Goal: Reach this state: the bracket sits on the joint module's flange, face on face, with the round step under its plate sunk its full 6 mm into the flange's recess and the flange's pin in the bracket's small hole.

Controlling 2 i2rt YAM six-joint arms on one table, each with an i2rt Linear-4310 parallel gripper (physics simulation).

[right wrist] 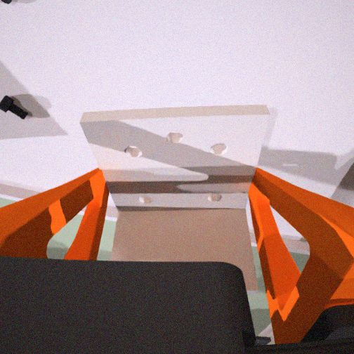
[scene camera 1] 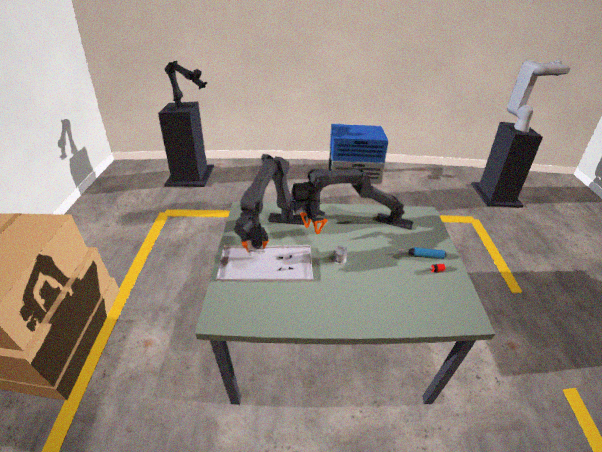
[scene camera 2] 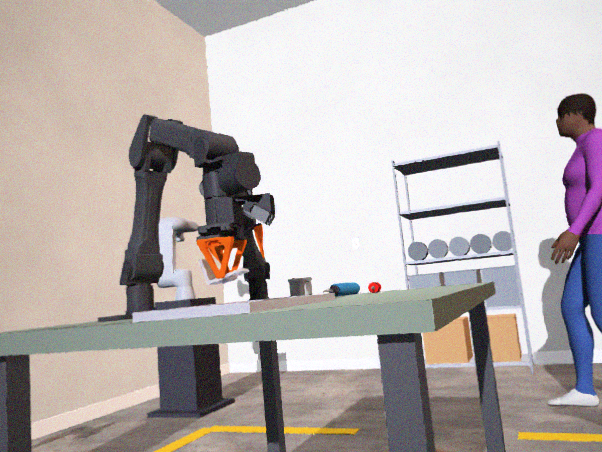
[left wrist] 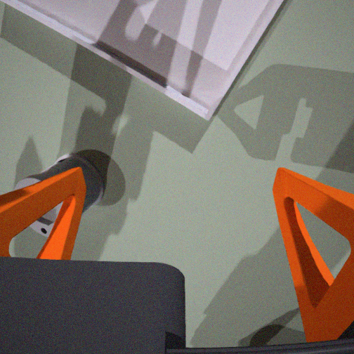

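Where they show: left gripper, fingertip midpoint: [scene camera 1: 312, 230] [scene camera 2: 245, 264]; right gripper, fingertip midpoint: [scene camera 1: 255, 250] [scene camera 2: 225, 278]; left arm's base, origin of the base link: [scene camera 1: 394, 222]; right arm's base, origin of the base link: [scene camera 1: 287, 219].
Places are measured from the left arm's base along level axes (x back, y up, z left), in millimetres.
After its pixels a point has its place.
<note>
My right gripper [right wrist: 181, 170] [scene camera 2: 218, 276] {x -558, y 64, z -551 mm} is shut on the pale L-shaped bracket [right wrist: 177, 158], with several small holes in its plate. It holds the bracket above the white tray [scene camera 1: 266, 264] {x -568, y 4, z -496 mm}, at the tray's left end; it shows so in scene camera 1 [scene camera 1: 254, 244] {x -650, y 190, z -500 mm} and scene camera 2 [scene camera 2: 220, 257] {x -522, y 108, z -534 mm}, where the bracket hangs clear of the tray. The grey joint module [scene camera 1: 340, 254] {x -430, y 60, z -190 mm} stands upright on the green table right of the tray, and shows behind a finger in the left wrist view [left wrist: 67, 186]. My left gripper [scene camera 1: 313, 223] {x -371, y 103, z -350 mm} is open and empty, above the table behind the module.
Small black screws [scene camera 1: 287, 261] {x -512, y 4, z -416 mm} lie in the tray; one shows in the right wrist view [right wrist: 13, 107]. A blue cylinder [scene camera 1: 427, 253] {x -233, y 32, z 197 mm} and a red piece [scene camera 1: 437, 267] {x -313, y 31, z 253 mm} lie at the table's right. A person [scene camera 2: 578, 243] stands right of the table, near a shelf.
</note>
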